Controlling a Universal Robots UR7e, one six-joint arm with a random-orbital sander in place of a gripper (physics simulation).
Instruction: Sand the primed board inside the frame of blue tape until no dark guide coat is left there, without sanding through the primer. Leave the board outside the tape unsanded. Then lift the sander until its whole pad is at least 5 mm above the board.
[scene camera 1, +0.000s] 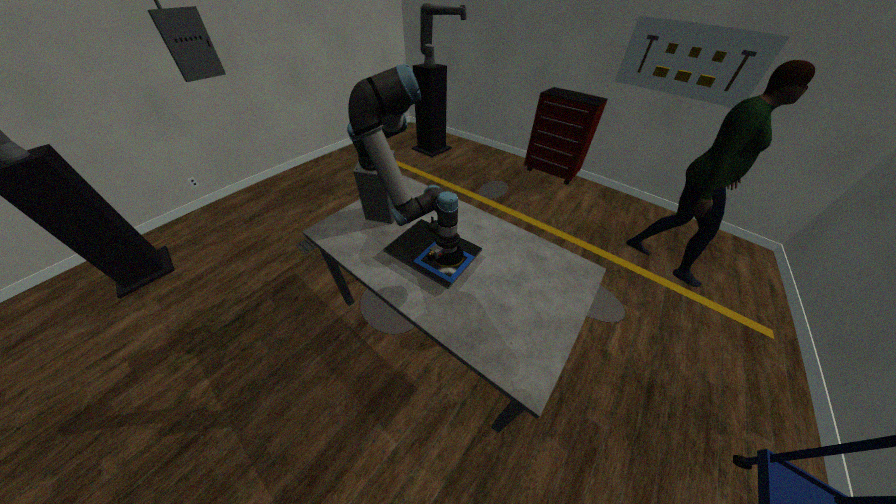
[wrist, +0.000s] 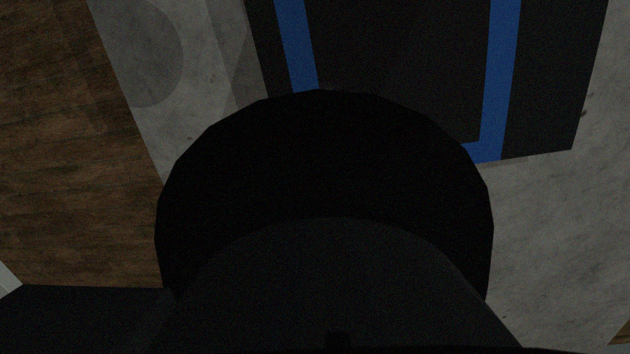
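Note:
My sander (scene camera 1: 448, 250) (wrist: 320, 160) is a dark round tool with no fingers. In the scene view it appears over the blue tape frame (scene camera 1: 432, 270) (wrist: 501, 75), towards its near part; the gap under the pad cannot be measured. The dark primed board (scene camera 1: 406, 241) (wrist: 550, 75) lies on the table. Inside the tape, a pale sanded patch (scene camera 1: 447, 271) shows at the near corner in the scene view. The far area inside the tape is dark in the wrist view. The sander hides the rest of the near area there.
The grey table (scene camera 1: 501, 294) (wrist: 560, 240) carries the board. A person (scene camera 1: 733, 150) in a green top is at the right, beyond the yellow floor line (scene camera 1: 563, 235). A red tool cabinet (scene camera 1: 563, 134) stands behind. Part of a blue cart (scene camera 1: 792, 482) shows at the lower right.

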